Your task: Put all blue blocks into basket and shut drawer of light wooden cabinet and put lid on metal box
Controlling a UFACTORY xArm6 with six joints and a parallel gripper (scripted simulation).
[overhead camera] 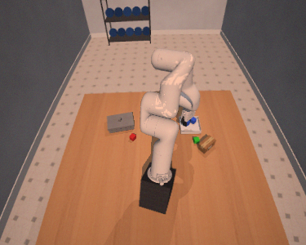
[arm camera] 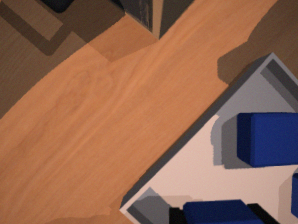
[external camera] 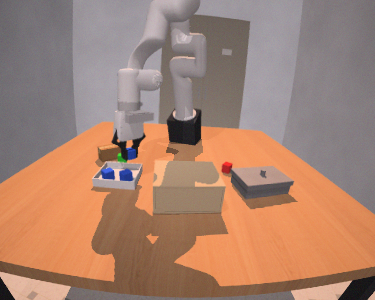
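Now: hand 3 cm short of the white basket, 4 cm to the left of it and 7 cm above it. From my hand the other things lie so: green block: 12 cm behind, 4 cm to the right, 7 cm below; small brown box: 17 cm behind, 9 cm to the right, 5 cm below; drawer: 15 cm ahead, 17 cm to the left, 4 cm below.
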